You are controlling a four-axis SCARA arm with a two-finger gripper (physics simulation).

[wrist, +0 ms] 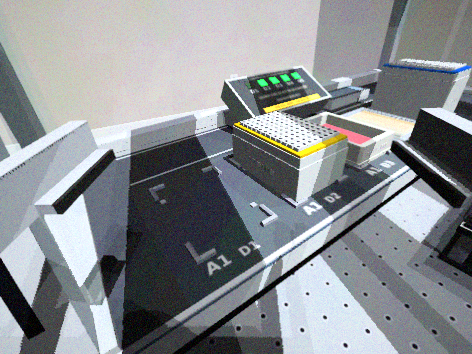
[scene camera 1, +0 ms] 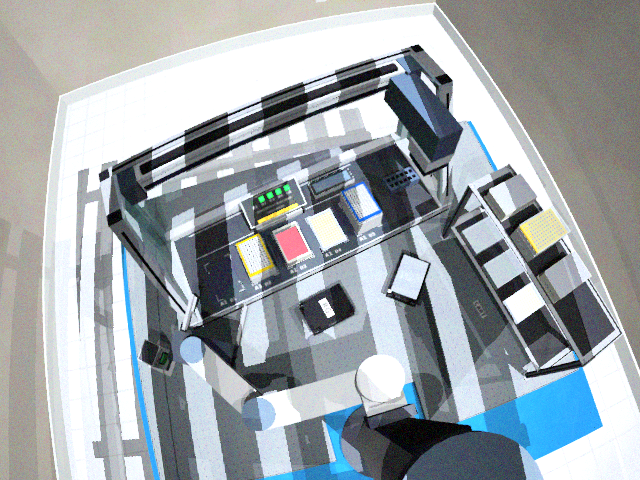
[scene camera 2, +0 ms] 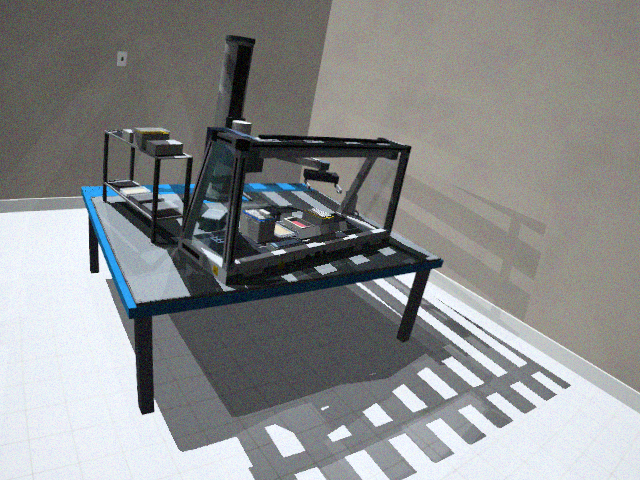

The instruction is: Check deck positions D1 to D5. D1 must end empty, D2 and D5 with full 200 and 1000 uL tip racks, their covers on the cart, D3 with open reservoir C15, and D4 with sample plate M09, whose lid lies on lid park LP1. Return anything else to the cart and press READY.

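Frame: origin at the arm's base, x ahead, y left, z up, level; metres.
Where they show: gripper, fingertip midpoint: (wrist: 248,133) (scene camera 1: 219,301) (scene camera 2: 325,189).
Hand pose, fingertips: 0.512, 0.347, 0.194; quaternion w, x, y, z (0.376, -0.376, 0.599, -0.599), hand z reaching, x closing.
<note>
Each offset is from my fingertips to the top centre of the thing, as dx, dy, dz. "spot": to the spot under its first point.
My gripper (scene camera 1: 216,320) (scene camera 2: 323,187) (wrist: 248,133) is open and empty, angled above the front of the deck near D1. D1 holds no labware in the wrist view. A yellow-rimmed tip rack @(+0.142, -0.123, -0.068) (scene camera 1: 254,256) (wrist: 290,150) stands uncovered on D2. The open reservoir @(+0.165, -0.245, -0.101) (scene camera 1: 292,243) (scene camera 2: 298,222) (wrist: 350,136) with red liquid is on D3. The sample plate @(+0.188, -0.367, -0.118) (scene camera 1: 326,228) (wrist: 382,121) is on D4, unlidded. A blue-rimmed tip rack @(+0.211, -0.488, -0.035) (scene camera 1: 361,204) (wrist: 422,85) stands uncovered on D5. A pale lid @(-0.045, -0.576, -0.123) (scene camera 1: 409,275) lies on a dark park stand; its label is unreadable.
A dark labelled stand (scene camera 1: 326,308) lies before the deck. The status screen @(spot: +0.312, -0.223, -0.059) (scene camera 1: 273,198) (wrist: 275,90) shows several green squares. The button box @(-0.091, +0.270, -0.051) (scene camera 1: 156,356) with a green button is at left. The cart @(-0.191, -0.885, +0.175) (scene camera 1: 527,258) (scene camera 2: 156,201) at the side carries boxes and covers. Enclosure posts flank the deck.
</note>
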